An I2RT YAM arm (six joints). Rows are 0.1 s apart.
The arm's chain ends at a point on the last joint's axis. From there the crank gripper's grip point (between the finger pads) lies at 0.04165 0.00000 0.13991 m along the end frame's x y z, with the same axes.
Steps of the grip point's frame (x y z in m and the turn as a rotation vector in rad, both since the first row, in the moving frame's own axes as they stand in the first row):
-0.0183, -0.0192, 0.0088, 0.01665, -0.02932, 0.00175
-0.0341, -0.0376, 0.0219, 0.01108, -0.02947, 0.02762
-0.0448, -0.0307, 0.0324, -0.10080, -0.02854, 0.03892
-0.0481, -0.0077, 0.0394, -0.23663, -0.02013, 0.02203
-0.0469, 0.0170, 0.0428, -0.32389, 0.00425, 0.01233
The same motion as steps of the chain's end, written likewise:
-0.0142, -0.0169, 0.0077, 0.01665, -0.02932, 0.00175
-0.0300, -0.0371, 0.0207, 0.01108, -0.02947, 0.02762
-0.0405, -0.0464, 0.0321, -0.10080, -0.02854, 0.03892
-0.0449, -0.0415, 0.0426, -0.23663, -0.02013, 0.02203
-0.0472, -0.0280, 0.0503, -0.32389, 0.00425, 0.01233

